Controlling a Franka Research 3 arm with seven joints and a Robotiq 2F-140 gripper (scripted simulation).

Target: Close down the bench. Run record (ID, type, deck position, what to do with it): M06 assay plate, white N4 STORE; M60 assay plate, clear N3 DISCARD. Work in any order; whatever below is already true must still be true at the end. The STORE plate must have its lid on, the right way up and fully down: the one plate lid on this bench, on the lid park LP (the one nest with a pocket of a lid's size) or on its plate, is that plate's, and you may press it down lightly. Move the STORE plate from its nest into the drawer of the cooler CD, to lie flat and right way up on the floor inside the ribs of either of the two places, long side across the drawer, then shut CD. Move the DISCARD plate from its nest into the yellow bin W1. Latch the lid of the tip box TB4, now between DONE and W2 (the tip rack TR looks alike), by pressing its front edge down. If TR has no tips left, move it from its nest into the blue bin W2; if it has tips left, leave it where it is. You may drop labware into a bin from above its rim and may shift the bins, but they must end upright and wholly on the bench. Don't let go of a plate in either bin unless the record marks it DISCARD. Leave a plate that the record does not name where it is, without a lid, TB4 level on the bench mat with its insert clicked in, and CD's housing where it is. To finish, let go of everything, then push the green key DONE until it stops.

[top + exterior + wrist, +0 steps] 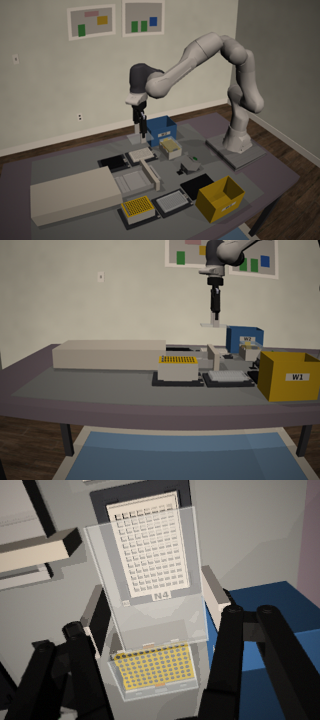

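The white plate is 14 cm below my hand. Also, from my hand: blue bin W2 (18 cm behind, 13 cm to the right, 13 cm below); then black plate (17 cm ahead, 14 cm below, 1 cm to the left); then tip box TB4 (18 cm behind, 12 cm below, 3 cm to the left).
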